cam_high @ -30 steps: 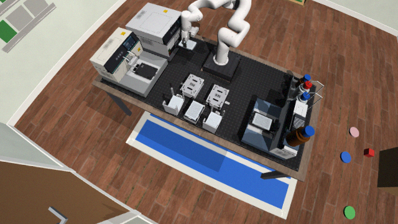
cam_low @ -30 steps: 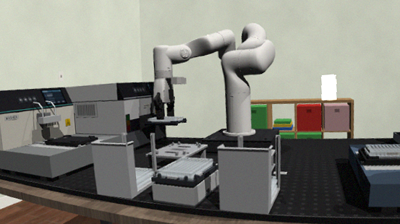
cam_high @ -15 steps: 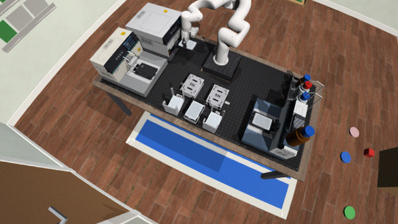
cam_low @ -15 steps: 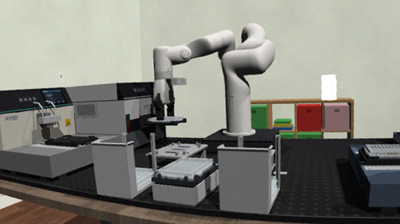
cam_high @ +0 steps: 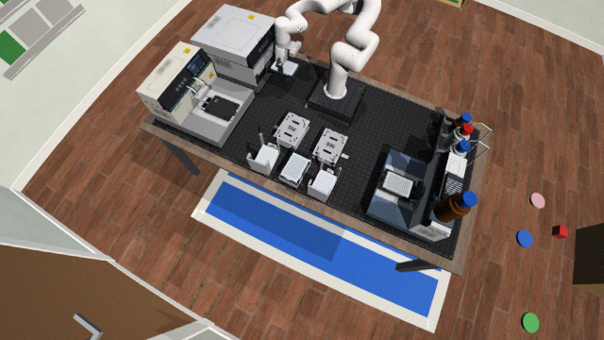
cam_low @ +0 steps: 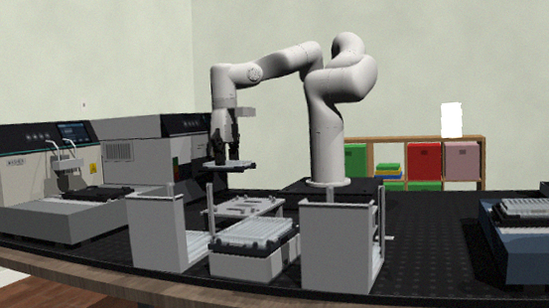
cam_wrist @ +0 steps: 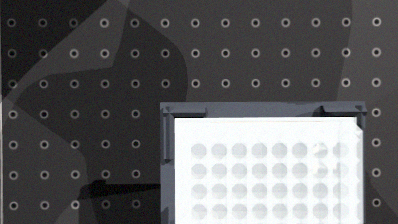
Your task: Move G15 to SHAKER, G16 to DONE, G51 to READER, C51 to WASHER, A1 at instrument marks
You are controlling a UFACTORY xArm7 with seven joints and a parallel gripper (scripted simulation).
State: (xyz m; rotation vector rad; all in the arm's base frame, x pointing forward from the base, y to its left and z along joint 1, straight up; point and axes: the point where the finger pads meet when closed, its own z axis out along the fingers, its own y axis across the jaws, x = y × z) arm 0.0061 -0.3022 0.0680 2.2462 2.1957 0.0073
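Now: hand 20 mm above the reader's dark tray. Round my hand: washer (430 mm to the right, 360 mm ahead, 20 mm below); washer nest (370 mm ahead, 190 mm to the right, 40 mm below); DONE label (420 mm ahead, 130 mm to the left, 120 mm below).
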